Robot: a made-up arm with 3 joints.
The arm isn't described. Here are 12 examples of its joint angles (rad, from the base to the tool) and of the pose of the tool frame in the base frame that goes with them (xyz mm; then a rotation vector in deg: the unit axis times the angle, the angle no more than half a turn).
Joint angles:
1: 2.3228 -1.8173 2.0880
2: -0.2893 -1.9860 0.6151
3: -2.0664 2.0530 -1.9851
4: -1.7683 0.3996 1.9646
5: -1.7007 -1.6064 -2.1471
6: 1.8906 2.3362 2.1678
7: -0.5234 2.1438 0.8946
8: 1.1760 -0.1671 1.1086
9: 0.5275 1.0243 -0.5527
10: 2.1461 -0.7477 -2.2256
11: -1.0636 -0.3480 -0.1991
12: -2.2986 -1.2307 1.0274
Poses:
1: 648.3 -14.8 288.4 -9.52 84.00 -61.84
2: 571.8 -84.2 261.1 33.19 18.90 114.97
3: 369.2 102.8 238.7 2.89 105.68 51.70
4: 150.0 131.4 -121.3 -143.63 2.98 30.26
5: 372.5 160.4 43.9 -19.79 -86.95 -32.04
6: 188.7 -157.0 22.3 7.89 -120.25 59.34
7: 174.1 76.6 313.8 45.94 -23.90 -127.28
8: 307.7 -81.4 520.6 -3.85 8.71 3.98
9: 265.0 26.1 256.5 -56.18 0.77 -61.41
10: 307.2 -45.4 380.5 103.68 1.98 -49.76
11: 296.0 -187.3 71.4 49.02 -12.14 16.60
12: 566.7 103.9 -48.0 -139.74 58.90 -79.83
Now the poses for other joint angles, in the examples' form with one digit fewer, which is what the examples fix.
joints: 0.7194 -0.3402 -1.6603
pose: 262 -114 173 -134.7 -11.3 22.2
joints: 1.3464 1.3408 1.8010
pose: 27 -57 219 22.0 -77.4 0.2
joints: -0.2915 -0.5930 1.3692
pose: 439 -349 91 92.1 19.6 32.7
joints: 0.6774 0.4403 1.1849
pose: 148 -194 391 28.6 -20.5 -15.2
